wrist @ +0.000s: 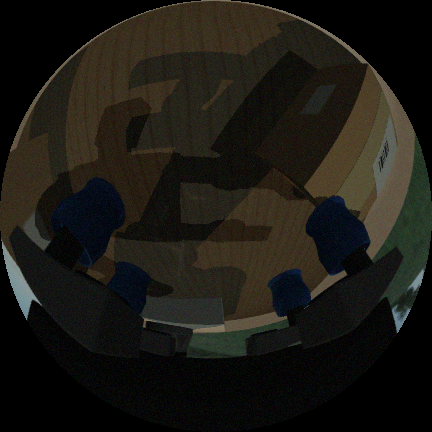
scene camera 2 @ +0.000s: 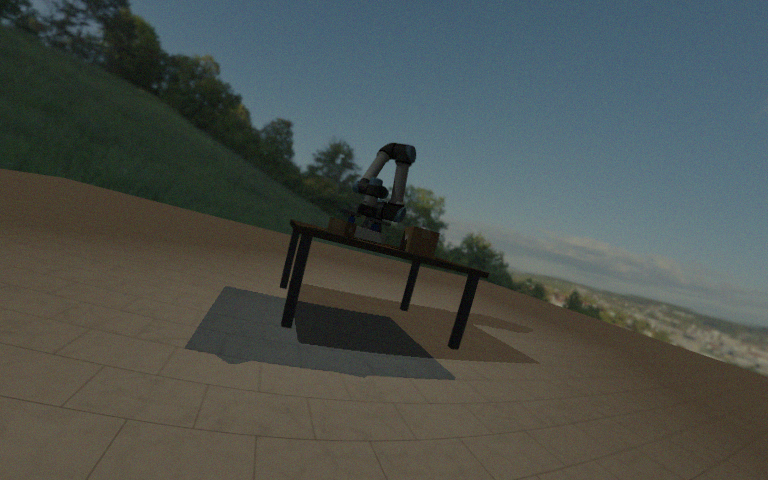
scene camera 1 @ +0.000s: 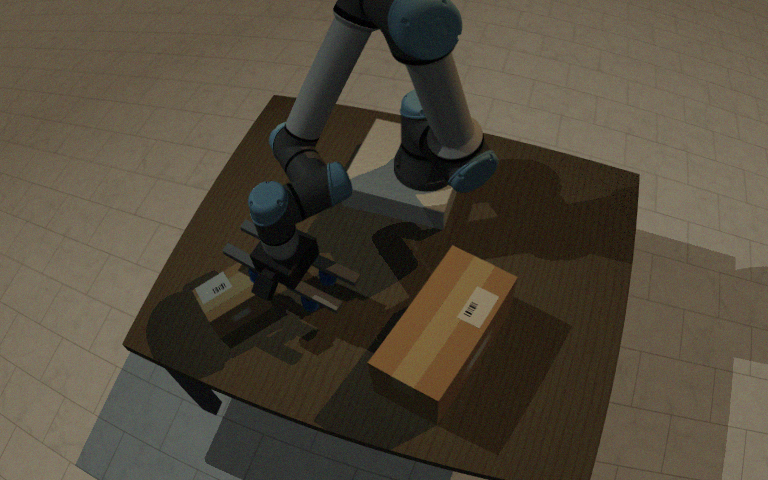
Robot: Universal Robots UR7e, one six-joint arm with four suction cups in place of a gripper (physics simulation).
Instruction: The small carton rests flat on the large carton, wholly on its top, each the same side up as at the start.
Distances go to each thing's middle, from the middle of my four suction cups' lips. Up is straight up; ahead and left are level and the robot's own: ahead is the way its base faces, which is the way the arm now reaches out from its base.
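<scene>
Small carton (scene camera 1: 227,301), from my suction cup: 12 cm to the right, 10 cm ahead, 5 cm below. Large carton (scene camera 1: 424,362), from my suction cup: 35 cm to the left, 2 cm behind, 1 cm below. Nearest to my suction cup of the things named here, going by their middles: the small carton.
</scene>
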